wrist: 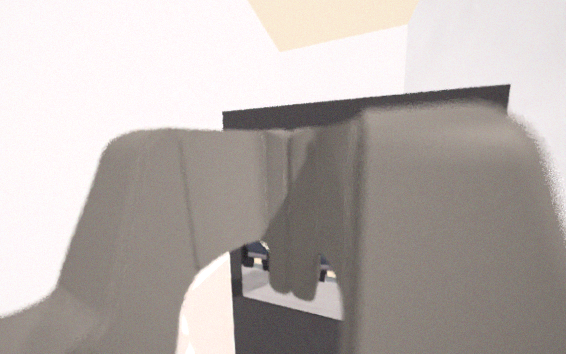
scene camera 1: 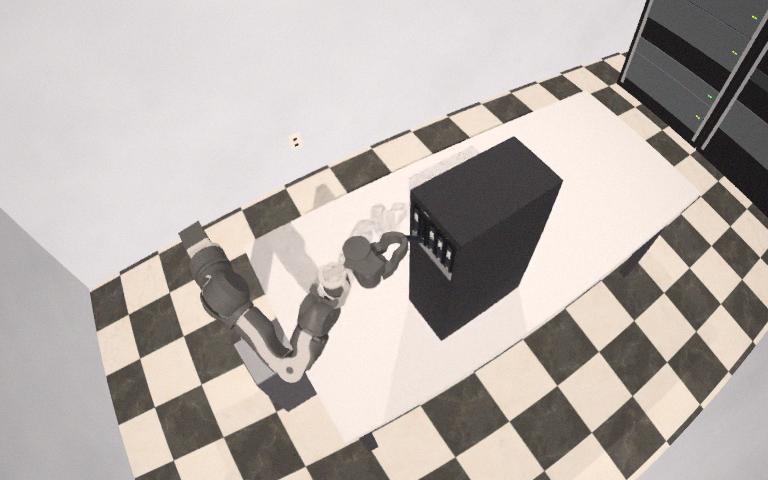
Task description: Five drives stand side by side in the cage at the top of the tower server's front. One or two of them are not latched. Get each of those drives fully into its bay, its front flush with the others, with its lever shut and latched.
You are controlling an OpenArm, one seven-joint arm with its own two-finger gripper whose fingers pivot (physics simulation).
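Note:
The black tower server (scene camera 1: 498, 209) (wrist: 280, 327) stands on the table, its drive cage (scene camera 1: 433, 240) at the top of the front. Several drives with pale fronts stand side by side in the cage. A dark lever (scene camera 1: 415, 238) sticks out from the cage's left half toward the gripper; which drive bears it is unclear. My gripper (scene camera 1: 404, 243) (wrist: 299, 209) is shut and empty, its tips at or very near the lever's outer end; contact cannot be told. In the wrist view the fingers cover most of the cage; lower drive ends (wrist: 256, 250) show beside them.
The white table (scene camera 1: 611, 152) carries the server. The arm (scene camera 1: 288, 362) reaches over the table's near left end from its base. A pale grey strip (scene camera 1: 444, 165) shows along the server's far side. Black server racks (scene camera 1: 668, 56) stand on the checkered floor at the upper right.

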